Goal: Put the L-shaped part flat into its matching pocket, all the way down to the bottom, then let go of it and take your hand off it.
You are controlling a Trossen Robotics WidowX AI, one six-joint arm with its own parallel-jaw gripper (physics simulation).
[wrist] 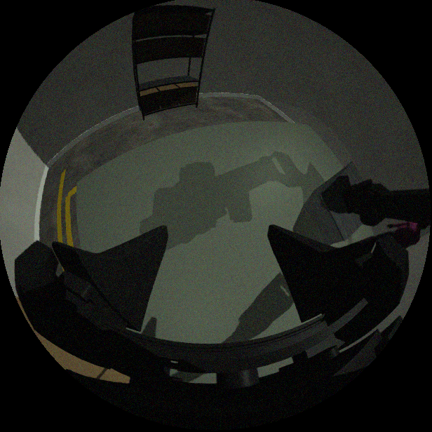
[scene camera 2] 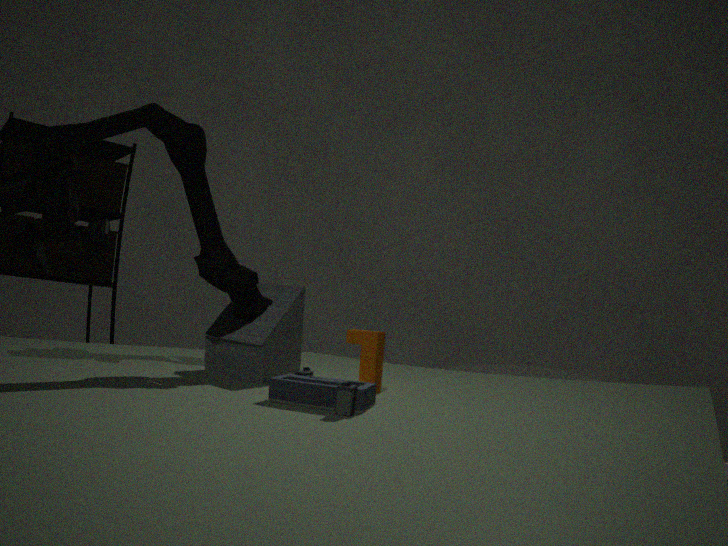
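Where they show: gripper, between the fingertips: (scene camera 2: 67, 274); arm's base, origin of its link: (scene camera 2: 252, 308).
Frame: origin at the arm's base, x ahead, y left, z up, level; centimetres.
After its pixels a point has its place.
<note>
The orange L-shaped part (scene camera 2: 372, 359) @(x 23.7, y 8.8, z -7.0 cm) stands upright on the table in scene camera 2, its short leg at the top pointing left. It is behind the right end of a low blue-grey block (scene camera 2: 302, 393) @(x 28.3, y -11.0, z -11.3 cm), which hides some of its foot. The inside of the block's pocket cannot be seen. Neither shows in the wrist view. My gripper (wrist: 218, 231) is open and empty, its two dark fingers wide apart above the table. In scene camera 2 my arm reaches far to the left, away from the part, and the fingers cannot be made out against the dark background.
A grey wedge-shaped stand (scene camera 2: 255, 361) @(x 7.7, y -4.3, z -9.4 cm) (wrist: 320, 215) carries my arm's base, left of and behind the block. A small clamp-like piece (scene camera 2: 345, 402) @(x 35.8, y -10.1, z -11.4 cm) is at the block's right front. A dark shelf rack (scene camera 2: 112, 311) (wrist: 170, 49) stands beyond the table (scene camera 2: 499, 470) @(x 64.0, y -18.6, z -13.3 cm) (wrist: 200, 280).
</note>
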